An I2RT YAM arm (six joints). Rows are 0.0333 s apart.
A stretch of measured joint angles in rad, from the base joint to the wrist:
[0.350, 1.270, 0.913, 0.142, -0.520, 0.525]
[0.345, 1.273, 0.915, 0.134, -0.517, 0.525]
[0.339, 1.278, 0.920, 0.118, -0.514, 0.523]
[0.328, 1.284, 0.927, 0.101, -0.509, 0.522]
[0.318, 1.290, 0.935, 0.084, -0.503, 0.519]
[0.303, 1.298, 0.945, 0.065, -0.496, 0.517]
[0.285, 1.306, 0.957, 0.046, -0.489, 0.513]
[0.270, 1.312, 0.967, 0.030, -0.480, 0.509]
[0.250, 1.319, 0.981, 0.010, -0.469, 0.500]
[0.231, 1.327, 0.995, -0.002, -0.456, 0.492]
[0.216, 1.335, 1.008, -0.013, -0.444, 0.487]
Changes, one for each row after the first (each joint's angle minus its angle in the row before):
[-0.005, 0.003, 0.002, -0.008, 0.003, 0.000]
[-0.006, 0.005, 0.005, -0.016, 0.003, -0.002]
[-0.011, 0.006, 0.007, -0.017, 0.005, -0.001]
[-0.010, 0.006, 0.008, -0.017, 0.006, -0.003]
[-0.015, 0.008, 0.010, -0.019, 0.007, -0.002]
[-0.018, 0.008, 0.012, -0.019, 0.007, -0.004]
[-0.015, 0.006, 0.010, -0.016, 0.009, -0.004]
[-0.020, 0.007, 0.014, -0.020, 0.011, -0.009]
[-0.019, 0.008, 0.014, -0.012, 0.013, -0.008]
[-0.015, 0.008, 0.013, -0.011, 0.012, -0.005]

